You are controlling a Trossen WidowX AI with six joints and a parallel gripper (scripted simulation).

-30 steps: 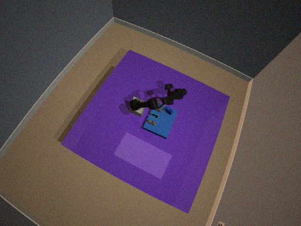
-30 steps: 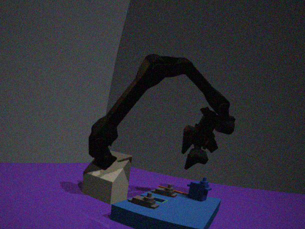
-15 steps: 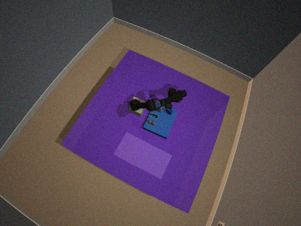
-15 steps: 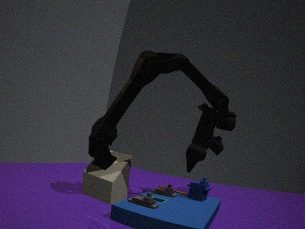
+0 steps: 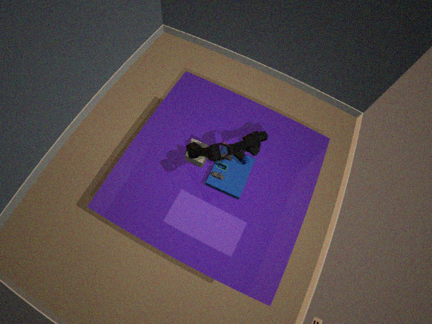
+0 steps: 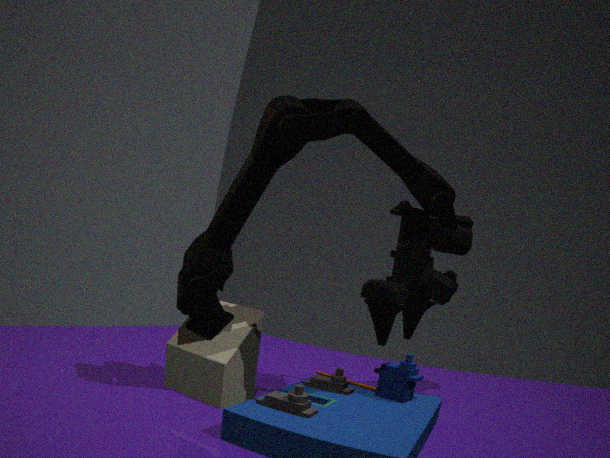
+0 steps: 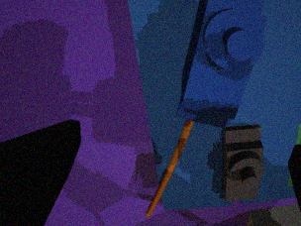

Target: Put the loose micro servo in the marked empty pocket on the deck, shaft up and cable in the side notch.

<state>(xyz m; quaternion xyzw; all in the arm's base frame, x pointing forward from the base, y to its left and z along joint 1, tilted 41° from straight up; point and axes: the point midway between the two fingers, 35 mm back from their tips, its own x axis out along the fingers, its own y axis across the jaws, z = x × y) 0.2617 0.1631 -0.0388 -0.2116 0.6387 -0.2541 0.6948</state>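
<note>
Now: the deck 12 cm below my gripper tip, 11 cm to the right of it and 4 cm ahead of it.
</note>
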